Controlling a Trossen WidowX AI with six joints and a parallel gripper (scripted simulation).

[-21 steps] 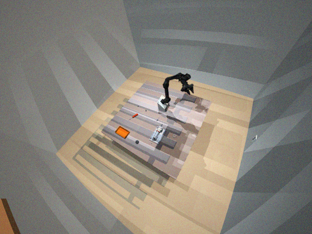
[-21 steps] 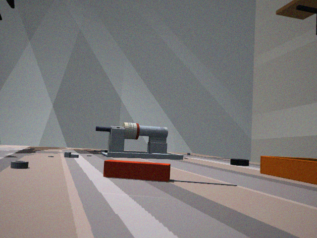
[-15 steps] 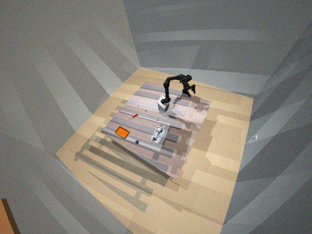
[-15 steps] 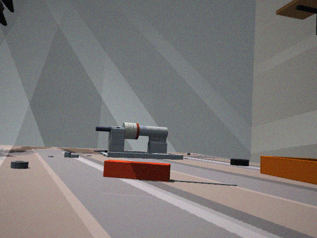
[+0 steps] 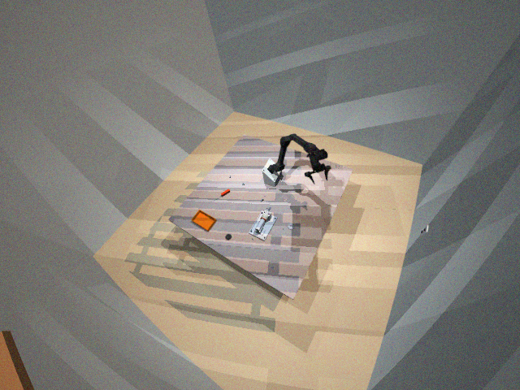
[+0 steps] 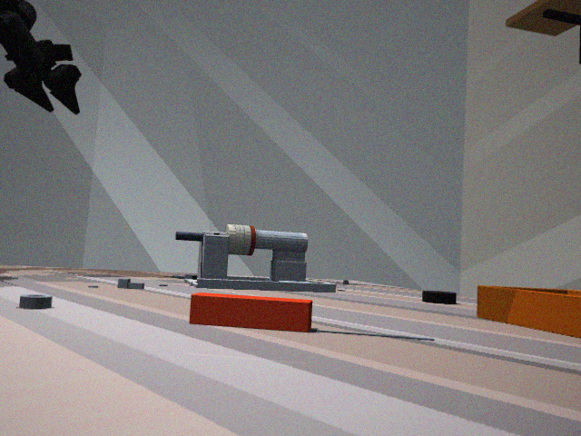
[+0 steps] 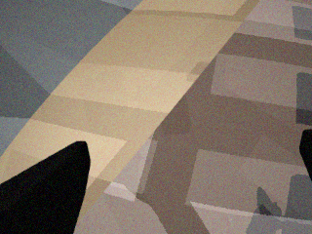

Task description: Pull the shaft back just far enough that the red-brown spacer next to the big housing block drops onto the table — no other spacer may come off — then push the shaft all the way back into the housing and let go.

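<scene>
The red-brown spacer is 34 cm ahead of my gripper tip, 32 cm to the right of it and 26 cm below it. From my gripper tip the other things lie so: black ring 58 cm ahead, 53 cm to the right, 33 cm below; orange tray 82 cm to the right, 56 cm ahead, 33 cm below.
</scene>
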